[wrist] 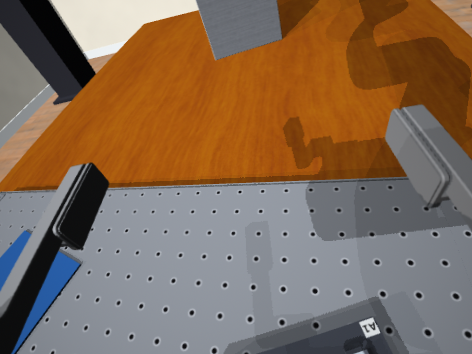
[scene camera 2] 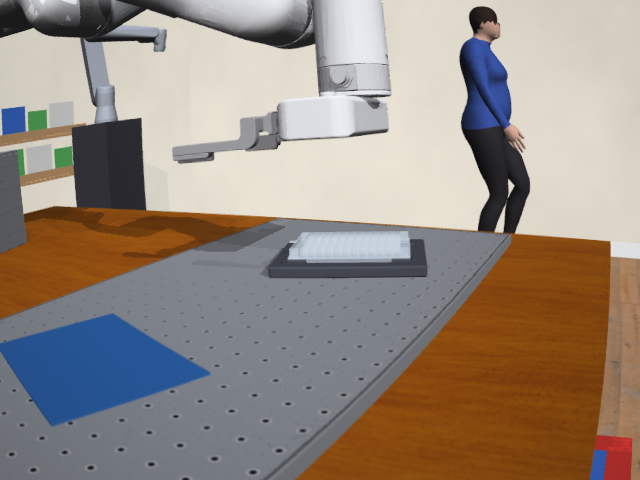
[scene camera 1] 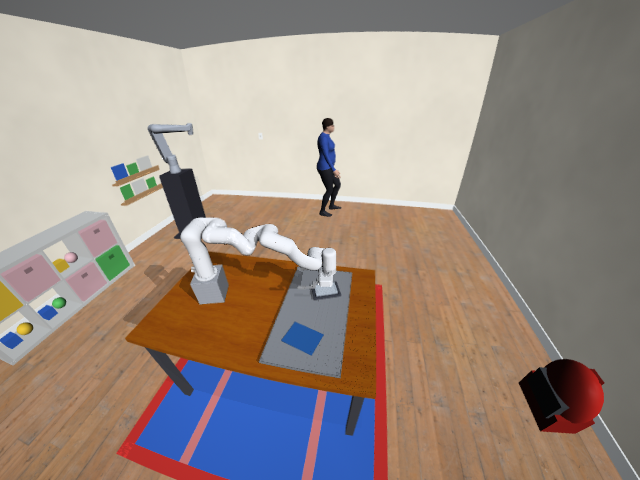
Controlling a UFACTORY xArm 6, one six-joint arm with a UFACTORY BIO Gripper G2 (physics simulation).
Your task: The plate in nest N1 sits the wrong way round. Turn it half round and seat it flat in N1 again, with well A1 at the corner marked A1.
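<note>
The clear, pale plate (scene camera 2: 351, 245) (scene camera 1: 326, 289) sits in the dark nest (scene camera 2: 347, 270) (wrist: 322, 344) on the perforated grey board. It looks level in scene camera 2. A white A1 label (wrist: 370, 327) shows on a nest corner in the wrist view; the plate's well marks cannot be read. My gripper (scene camera 2: 192, 155) (wrist: 251, 181) is open, its fingers wide apart with nothing between them. Its body is above the plate in scene camera 2, and its fingers point sideways toward the arm's base, higher than the plate. Most of the plate and nest is outside the wrist view.
A blue square (scene camera 1: 302, 338) (scene camera 2: 103, 366) (wrist: 56, 281) lies on the grey board (scene camera 1: 310, 315) (scene camera 2: 310, 320) (wrist: 200, 270). The arm's grey base block (scene camera 1: 210, 286) (wrist: 242, 27) stands on the wooden table (scene camera 1: 227, 325). A person (scene camera 1: 326, 155) (scene camera 2: 485, 87) stands beyond the table.
</note>
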